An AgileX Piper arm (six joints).
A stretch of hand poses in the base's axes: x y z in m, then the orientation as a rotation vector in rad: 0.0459, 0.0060, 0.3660, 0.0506, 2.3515, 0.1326; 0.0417, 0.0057, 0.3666, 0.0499, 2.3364, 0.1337; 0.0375, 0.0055, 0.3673, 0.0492, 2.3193, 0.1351; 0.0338, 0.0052, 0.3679, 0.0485, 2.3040, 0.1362; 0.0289, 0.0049, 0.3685, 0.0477, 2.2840, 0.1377; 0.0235, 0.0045, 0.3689, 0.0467, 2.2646, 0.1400; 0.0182, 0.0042, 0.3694, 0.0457, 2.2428, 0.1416; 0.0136, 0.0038, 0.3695, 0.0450, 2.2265, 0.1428; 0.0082, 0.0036, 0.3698, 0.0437, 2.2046, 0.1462; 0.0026, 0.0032, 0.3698, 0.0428, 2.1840, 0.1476; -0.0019, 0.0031, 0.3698, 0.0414, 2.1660, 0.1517; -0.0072, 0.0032, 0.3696, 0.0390, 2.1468, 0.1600; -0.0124, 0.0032, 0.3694, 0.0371, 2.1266, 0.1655; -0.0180, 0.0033, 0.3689, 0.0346, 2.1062, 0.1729; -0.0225, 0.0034, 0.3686, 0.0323, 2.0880, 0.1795; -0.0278, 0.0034, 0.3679, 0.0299, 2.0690, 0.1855; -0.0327, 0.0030, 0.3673, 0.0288, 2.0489, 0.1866; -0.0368, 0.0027, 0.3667, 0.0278, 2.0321, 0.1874; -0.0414, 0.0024, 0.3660, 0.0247, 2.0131, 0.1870; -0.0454, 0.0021, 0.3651, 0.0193, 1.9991, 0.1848; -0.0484, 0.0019, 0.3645, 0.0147, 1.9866, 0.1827
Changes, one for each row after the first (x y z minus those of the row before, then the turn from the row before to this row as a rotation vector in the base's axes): -0.0042, -0.0003, 0.0006, 0.0010, -0.0151, 0.0000; -0.0042, -0.0002, 0.0007, 0.0013, -0.0171, 0.0000; -0.0037, -0.0003, 0.0006, 0.0010, -0.0153, 0.0000; -0.0049, -0.0003, 0.0006, 0.0014, -0.0200, 0.0000; -0.0054, -0.0004, 0.0004, 0.0019, -0.0193, 0.0004; -0.0053, -0.0003, 0.0005, 0.0015, -0.0218, 0.0001; -0.0046, -0.0004, 0.0001, 0.0012, -0.0163, 0.0000; -0.0054, -0.0002, 0.0003, 0.0027, -0.0218, 0.0009; -0.0056, -0.0004, 0.0000, 0.0014, -0.0206, 0.0000; -0.0045, -0.0001, 0.0000, 0.0031, -0.0179, 0.0015; -0.0053, 0.0001, -0.0002, 0.0058, -0.0190, 0.0038; -0.0052, 0.0000, -0.0002, 0.0041, -0.0201, 0.0023; -0.0056, 0.0001, -0.0005, 0.0053, -0.0202, 0.0036; -0.0045, 0.0001, -0.0003, 0.0047, -0.0180, 0.0033; -0.0053, 0.0000, -0.0007, 0.0043, -0.0188, 0.0031; -0.0049, -0.0004, -0.0006, 0.0014, -0.0200, 0.0000; -0.0041, -0.0003, -0.0006, 0.0011, -0.0168, 0.0000; -0.0046, -0.0003, -0.0007, -0.0005, -0.0192, 0.0009; -0.0040, -0.0003, -0.0009, -0.0031, -0.0144, 0.0020; -0.0030, -0.0002, -0.0006, -0.0028, -0.0129, 0.0016
